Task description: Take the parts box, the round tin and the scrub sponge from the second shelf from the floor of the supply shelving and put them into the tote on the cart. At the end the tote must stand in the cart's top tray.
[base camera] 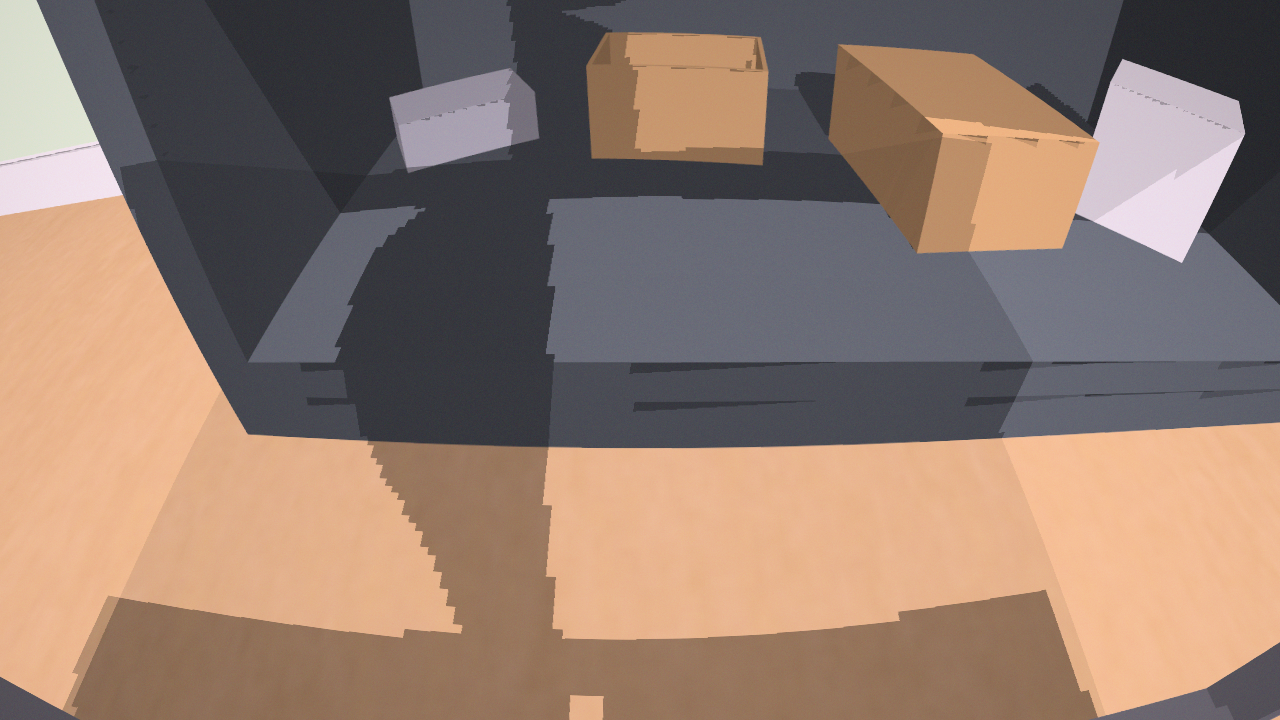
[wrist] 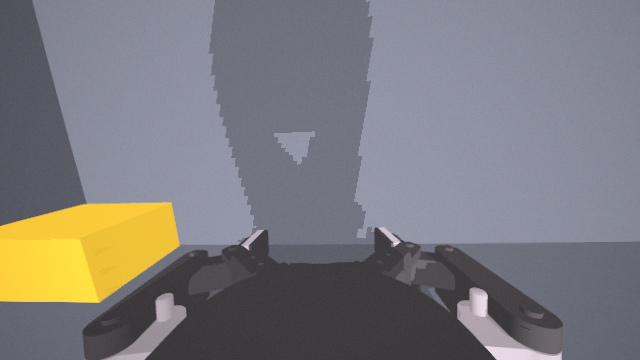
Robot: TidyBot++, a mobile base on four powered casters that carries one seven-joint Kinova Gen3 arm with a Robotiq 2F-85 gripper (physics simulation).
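A plain yellow block [wrist: 117, 252] lies on the shelf board [wrist: 590, 295] at the left of the wrist view, its left end cut off by the picture edge. I cannot tell whether it is the parts box or the scrub sponge. My gripper [wrist: 321, 240] is open and empty. The block is to the left of the left finger, outside the space between the fingers. The round tin, the tote and the cart do not show in either view.
A grey back panel [wrist: 500, 125] rises behind the gripper, with a side panel [wrist: 35, 125] at left. The base camera shows a lower shelf [base camera: 716, 286] holding a small pale box [base camera: 460, 125], an open brown box [base camera: 698, 111], a closed brown box [base camera: 966, 98] and a tilted white box [base camera: 1163, 161].
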